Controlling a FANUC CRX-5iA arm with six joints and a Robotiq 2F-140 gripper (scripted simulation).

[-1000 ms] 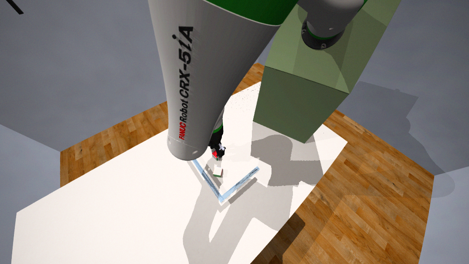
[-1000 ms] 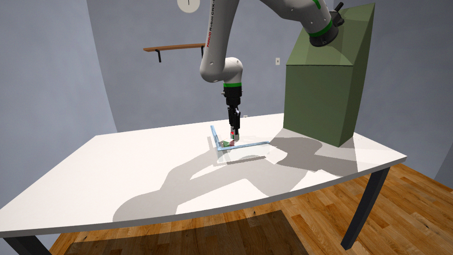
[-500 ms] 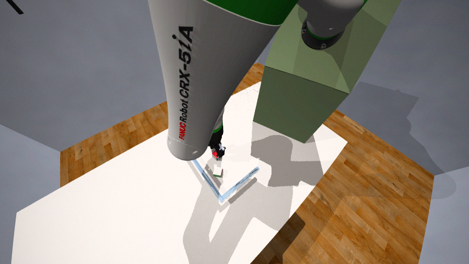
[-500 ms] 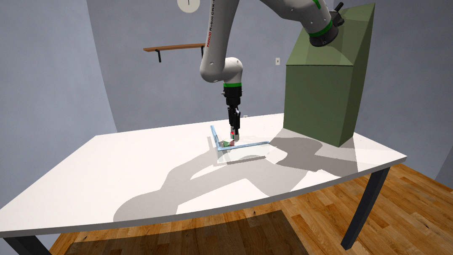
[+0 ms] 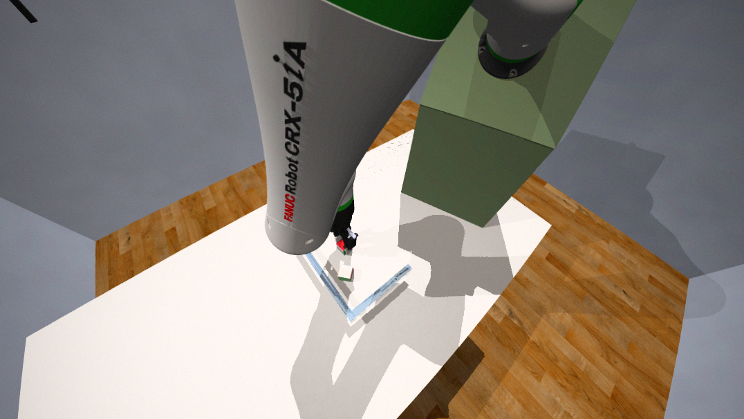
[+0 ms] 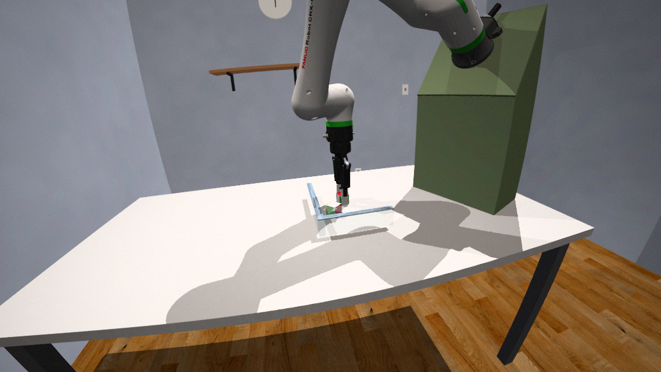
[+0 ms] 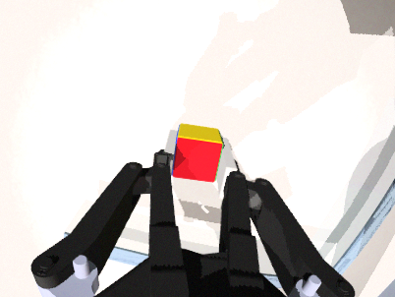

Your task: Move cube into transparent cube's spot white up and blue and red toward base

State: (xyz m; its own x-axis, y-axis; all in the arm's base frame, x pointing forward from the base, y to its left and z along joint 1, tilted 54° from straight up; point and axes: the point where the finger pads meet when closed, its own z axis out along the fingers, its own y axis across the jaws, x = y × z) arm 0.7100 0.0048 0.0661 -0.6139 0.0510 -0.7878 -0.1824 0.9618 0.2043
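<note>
Right now the transparent cube is 4 cm ahead of my hand, 9 cm to the left of it and 2 cm below it. The rest, counted from my hand: rail 3 cm behind, 20 cm to the left, 1 cm above.
</note>
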